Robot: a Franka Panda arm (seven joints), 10 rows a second.
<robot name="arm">
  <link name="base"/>
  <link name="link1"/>
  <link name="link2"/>
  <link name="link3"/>
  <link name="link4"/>
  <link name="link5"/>
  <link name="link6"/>
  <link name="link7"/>
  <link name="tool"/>
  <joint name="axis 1" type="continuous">
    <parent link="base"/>
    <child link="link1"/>
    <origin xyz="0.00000 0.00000 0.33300"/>
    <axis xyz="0 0 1"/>
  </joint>
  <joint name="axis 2" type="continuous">
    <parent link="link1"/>
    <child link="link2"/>
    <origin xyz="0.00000 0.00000 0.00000"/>
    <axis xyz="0 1 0"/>
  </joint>
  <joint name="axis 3" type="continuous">
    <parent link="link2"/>
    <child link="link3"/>
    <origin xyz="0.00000 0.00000 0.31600"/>
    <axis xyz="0 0 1"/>
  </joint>
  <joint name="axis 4" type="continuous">
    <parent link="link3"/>
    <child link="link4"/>
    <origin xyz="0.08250 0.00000 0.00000"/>
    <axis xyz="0 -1 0"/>
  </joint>
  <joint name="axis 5" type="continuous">
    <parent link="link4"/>
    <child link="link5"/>
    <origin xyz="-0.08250 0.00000 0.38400"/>
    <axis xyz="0 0 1"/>
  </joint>
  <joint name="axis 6" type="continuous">
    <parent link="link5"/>
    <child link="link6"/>
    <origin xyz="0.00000 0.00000 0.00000"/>
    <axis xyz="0 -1 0"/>
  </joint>
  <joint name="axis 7" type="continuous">
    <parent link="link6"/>
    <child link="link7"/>
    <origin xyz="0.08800 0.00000 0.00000"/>
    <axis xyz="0 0 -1"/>
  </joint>
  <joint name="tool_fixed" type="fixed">
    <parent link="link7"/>
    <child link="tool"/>
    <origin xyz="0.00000 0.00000 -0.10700" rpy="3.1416 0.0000 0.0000"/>
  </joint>
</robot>
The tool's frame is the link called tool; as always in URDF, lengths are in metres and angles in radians. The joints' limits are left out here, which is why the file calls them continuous.
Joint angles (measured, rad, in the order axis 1, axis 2, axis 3, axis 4, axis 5, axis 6, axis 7), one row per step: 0.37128, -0.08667, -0.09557, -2.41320, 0.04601, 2.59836, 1.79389; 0.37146, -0.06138, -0.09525, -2.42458, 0.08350, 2.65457, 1.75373; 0.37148, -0.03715, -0.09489, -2.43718, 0.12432, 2.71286, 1.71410; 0.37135, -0.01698, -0.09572, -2.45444, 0.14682, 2.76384, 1.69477; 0.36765, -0.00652, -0.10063, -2.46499, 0.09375, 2.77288, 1.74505; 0.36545, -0.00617, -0.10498, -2.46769, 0.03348, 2.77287, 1.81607; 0.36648, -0.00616, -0.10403, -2.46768, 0.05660, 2.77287, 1.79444; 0.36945, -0.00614, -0.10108, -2.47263, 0.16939, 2.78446, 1.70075; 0.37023, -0.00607, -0.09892, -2.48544, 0.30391, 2.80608, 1.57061; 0.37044, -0.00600, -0.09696, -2.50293, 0.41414, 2.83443, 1.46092; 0.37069, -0.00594, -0.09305, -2.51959, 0.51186, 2.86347, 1.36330; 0.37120, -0.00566, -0.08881, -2.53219, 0.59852, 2.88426, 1.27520
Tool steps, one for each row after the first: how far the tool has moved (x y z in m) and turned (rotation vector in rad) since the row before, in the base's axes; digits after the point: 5 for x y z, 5 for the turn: 0.00213, -0.00050, -0.01144, 0.01593, -0.01718, 0.00992; 0.00155, -0.00150, -0.01114, 0.01549, -0.01960, 0.00419; -0.00080, -0.00256, -0.01179, 0.00549, -0.01319, -0.00417; -0.00182, -0.00281, -0.00851, -0.02287, 0.00838, -0.01613; -0.00055, -0.00085, -0.00121, -0.01674, 0.00035, -0.02728; -0.00002, -0.00002, -0.00003, 0.00772, 0.00170, 0.00459; -0.00054, -0.00238, -0.00111, 0.04178, 0.00070, 0.00618; -0.00221, -0.00607, -0.00383, 0.04075, -0.00788, 0.01692; -0.00375, -0.00659, -0.00525, 0.02644, -0.01454, 0.01095; -0.00422, -0.00564, -0.00501, 0.01780, -0.01763, 0.00801; -0.00401, -0.00453, -0.00446, 0.01253, -0.01415, 0.00852
